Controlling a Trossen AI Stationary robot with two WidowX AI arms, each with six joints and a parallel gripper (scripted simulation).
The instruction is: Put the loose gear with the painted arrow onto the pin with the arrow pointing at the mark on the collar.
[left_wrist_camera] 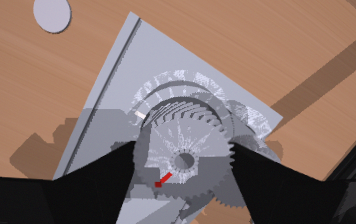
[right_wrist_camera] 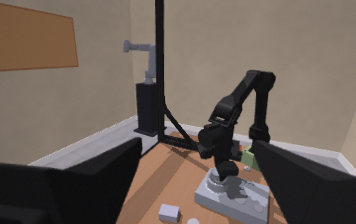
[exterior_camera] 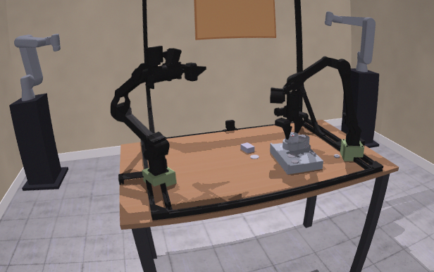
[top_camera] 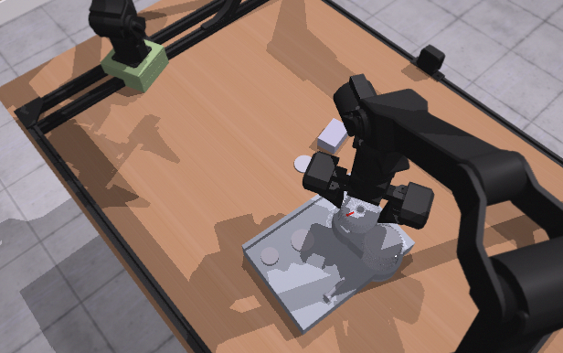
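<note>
Right now my left hand is 7 cm above the collar. The rest, counted from my left hand: pin 8 cm below; lavender block 11 cm behind, 18 cm to the right, 11 cm below.
</note>
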